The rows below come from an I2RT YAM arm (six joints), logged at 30 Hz.
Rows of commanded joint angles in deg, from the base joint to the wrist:
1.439 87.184 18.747 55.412 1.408 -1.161
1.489 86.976 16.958 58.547 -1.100 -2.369
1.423 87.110 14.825 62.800 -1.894 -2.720
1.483 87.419 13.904 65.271 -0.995 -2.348
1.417 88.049 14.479 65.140 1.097 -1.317
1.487 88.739 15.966 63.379 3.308 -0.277
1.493 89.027 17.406 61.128 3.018 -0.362
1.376 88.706 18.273 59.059 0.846 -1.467
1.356 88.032 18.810 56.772 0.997 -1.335
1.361 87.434 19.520 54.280 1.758 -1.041
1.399 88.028 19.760 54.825 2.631 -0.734
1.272 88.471 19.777 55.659 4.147 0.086
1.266 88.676 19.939 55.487 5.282 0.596
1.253 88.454 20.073 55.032 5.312 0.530
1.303 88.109 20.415 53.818 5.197 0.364
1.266 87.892 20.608 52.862 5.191 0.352
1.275 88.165 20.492 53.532 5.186 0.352
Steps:
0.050 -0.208 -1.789 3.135 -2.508 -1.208
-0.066 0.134 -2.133 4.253 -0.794 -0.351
0.060 0.309 -0.921 2.471 0.899 0.372
-0.066 0.630 0.575 -0.131 2.092 1.031
0.070 0.690 1.487 -1.761 2.211 1.040
0.006 0.288 1.440 -2.251 -0.290 -0.085
-0.117 -0.321 0.867 -2.069 -2.172 -1.105
-0.020 -0.674 0.537 -2.287 0.151 0.132
0.005 -0.598 0.710 -2.492 0.761 0.294
0.038 0.594 0.240 0.545 0.873 0.307
-0.127 0.443 0.017 0.834 1.516 0.820
-0.006 0.205 0.162 -0.172 1.135 0.510
-0.013 -0.222 0.134 -0.455 0.030 -0.066
0.050 -0.345 0.342 -1.214 -0.115 -0.166
-0.037 -0.217 0.193 -0.956 -0.006 -0.012
0.009 0.273 -0.116 0.670 -0.005 0.000

